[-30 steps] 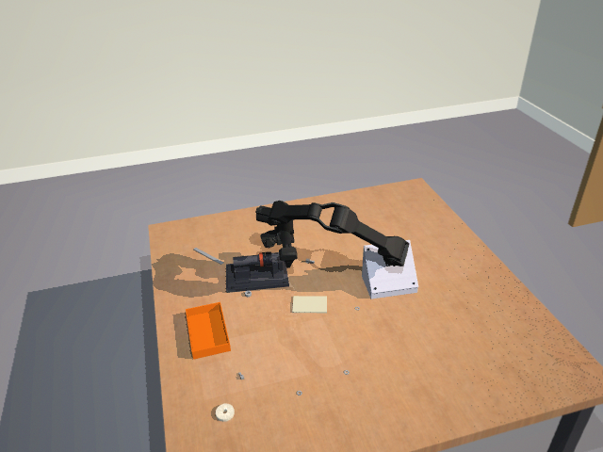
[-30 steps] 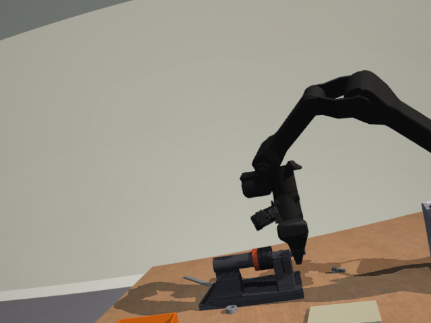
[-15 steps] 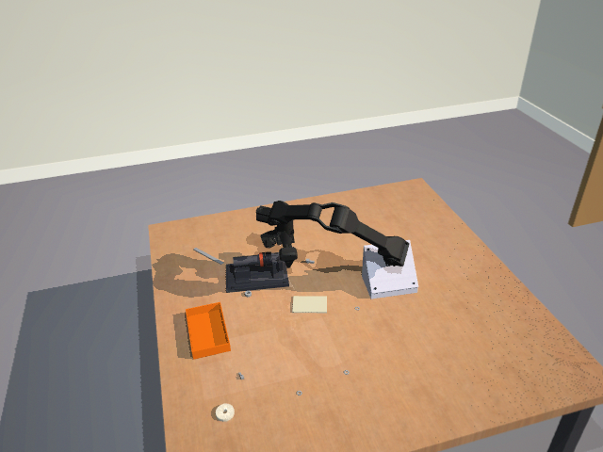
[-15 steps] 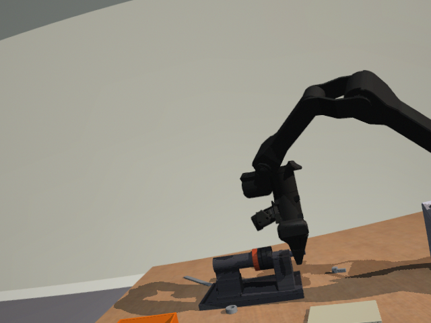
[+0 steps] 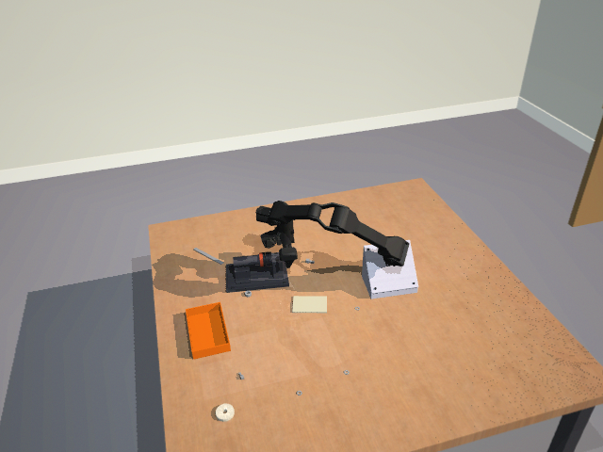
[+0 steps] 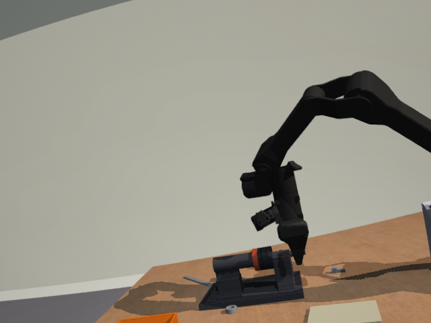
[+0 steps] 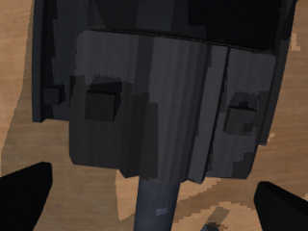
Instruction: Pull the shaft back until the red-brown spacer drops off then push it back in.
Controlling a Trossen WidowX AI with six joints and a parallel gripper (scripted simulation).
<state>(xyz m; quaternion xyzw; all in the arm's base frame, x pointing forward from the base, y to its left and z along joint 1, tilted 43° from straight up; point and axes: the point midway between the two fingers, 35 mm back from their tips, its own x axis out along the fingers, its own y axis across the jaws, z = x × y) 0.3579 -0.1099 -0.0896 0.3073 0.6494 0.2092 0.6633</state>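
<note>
Now: gripper tip 6 cm short of the grey-blue shaft, 2 cm below it and 1 cm to the left of it. Round my gripper tip: small bolt 10 cm behind, 6 cm below, 4 cm to the right; then red-brown spacer 9 cm ahead, 2 cm above, 1 cm to the right; then dark spacer 7 cm ahead, 2 cm above, 1 cm to the right.
</note>
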